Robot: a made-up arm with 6 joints.
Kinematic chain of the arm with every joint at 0, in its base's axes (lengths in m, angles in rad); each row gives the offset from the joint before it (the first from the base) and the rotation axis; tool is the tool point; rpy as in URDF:
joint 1: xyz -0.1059 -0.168 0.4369 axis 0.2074 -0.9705 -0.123
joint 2: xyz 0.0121 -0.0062 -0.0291 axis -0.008 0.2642 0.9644
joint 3: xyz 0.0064 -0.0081 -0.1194 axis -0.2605 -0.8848 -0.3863
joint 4: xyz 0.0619 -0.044 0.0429 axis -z
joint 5: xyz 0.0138 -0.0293 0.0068 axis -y
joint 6: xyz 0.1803 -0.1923 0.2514 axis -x
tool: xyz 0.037 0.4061 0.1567 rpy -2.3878 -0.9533 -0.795
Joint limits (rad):
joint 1: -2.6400..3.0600
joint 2: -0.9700..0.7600
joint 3: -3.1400..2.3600
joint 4: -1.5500..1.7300
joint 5: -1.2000..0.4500
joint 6: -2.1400..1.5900
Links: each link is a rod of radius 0.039 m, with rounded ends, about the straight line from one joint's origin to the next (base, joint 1, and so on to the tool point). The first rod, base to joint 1, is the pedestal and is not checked.
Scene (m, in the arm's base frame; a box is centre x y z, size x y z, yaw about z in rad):
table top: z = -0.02
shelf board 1: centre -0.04 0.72 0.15 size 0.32 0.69 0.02 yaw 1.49
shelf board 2: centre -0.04 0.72 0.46 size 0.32 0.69 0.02 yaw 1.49
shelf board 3: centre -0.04 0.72 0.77 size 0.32 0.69 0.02 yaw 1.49
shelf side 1: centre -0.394 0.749 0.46 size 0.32 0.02 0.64 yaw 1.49
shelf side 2: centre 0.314 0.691 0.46 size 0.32 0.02 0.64 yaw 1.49
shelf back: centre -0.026 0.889 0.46 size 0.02 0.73 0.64 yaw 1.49
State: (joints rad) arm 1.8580 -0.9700 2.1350 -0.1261 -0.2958 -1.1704
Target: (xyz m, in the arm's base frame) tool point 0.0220 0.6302 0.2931
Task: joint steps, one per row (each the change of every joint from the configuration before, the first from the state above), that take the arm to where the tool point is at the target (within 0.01 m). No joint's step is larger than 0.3 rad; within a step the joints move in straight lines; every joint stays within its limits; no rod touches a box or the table.
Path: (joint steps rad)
1: -0.0450 0.0842 0.0073 0.0205 0.0498 0.2336
2: -0.0451 0.0842 0.0073 0.0206 0.0497 0.2336
3: -0.0450 0.0843 0.0073 0.0205 0.0498 0.2336
4: -0.0451 0.0842 0.0073 0.0205 0.0498 0.2336
5: 0.2266 0.1236 0.0157 0.1494 -0.0785 0.0155
6: 0.2265 0.1236 0.0158 0.1495 -0.0784 0.0156
7: 0.2265 0.1236 0.0158 0.1494 -0.0785 0.0155
8: -0.1131 -0.0960 -0.0250 -0.0792 0.0061 -0.2592
9: -0.1130 -0.0959 -0.0249 -0.0793 0.0061 -0.2592
10: -0.1131 -0.0959 -0.0250 -0.0792 0.0060 -0.2592
11: -0.1130 -0.0959 -0.0249 -0.0792 0.0061 -0.2592

